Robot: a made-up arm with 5 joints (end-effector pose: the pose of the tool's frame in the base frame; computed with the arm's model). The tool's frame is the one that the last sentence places.
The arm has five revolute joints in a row. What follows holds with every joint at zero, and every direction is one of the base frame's.
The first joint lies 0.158 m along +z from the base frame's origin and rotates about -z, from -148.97 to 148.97 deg.
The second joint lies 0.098 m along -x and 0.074 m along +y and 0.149 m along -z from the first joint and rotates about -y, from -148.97 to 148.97 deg.
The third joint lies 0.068 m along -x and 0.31 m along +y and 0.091 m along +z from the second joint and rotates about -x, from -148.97 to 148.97 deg.
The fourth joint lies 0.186 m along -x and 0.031 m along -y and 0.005 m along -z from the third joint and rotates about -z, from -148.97 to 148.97 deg.
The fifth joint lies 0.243 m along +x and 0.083 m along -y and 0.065 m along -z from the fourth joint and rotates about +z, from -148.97 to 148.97 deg.
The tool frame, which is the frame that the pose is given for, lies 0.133 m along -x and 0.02 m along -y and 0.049 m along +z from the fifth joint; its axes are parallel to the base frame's.
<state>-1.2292 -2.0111 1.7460 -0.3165 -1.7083</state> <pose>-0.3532 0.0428 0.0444 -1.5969 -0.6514 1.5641</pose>
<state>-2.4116 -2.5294 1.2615 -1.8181 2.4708</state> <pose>-0.2532 -0.4066 0.3290 -1.5071 -1.7469 1.7533</pose>
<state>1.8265 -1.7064 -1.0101 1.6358 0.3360</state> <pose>0.3357 0.0009 0.4186 -1.2343 -1.4275 1.4906</pose>
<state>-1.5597 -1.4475 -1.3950 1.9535 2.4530</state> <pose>-0.3552 -0.3721 0.5075 0.3589 1.5412 0.6179</pose>
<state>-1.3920 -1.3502 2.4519 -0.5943 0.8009</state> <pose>-0.4276 0.1438 0.0556 1.7512 -0.5066 -0.8667</pose>
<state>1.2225 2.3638 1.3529 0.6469 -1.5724</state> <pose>0.2437 0.3142 -0.1721 -0.3141 1.7203 0.4736</pose>
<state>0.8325 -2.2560 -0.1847 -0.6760 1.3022</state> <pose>0.1850 0.2884 -0.0741 2.2575 0.2758 0.4072</pose>
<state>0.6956 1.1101 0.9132 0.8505 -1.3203</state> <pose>-0.0647 0.4153 0.0082 -0.1188 1.7537 2.2938</pose>
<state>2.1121 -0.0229 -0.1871 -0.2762 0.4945</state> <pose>0.2955 0.0278 0.0530 0.0505 -0.1970 -1.3393</pose>
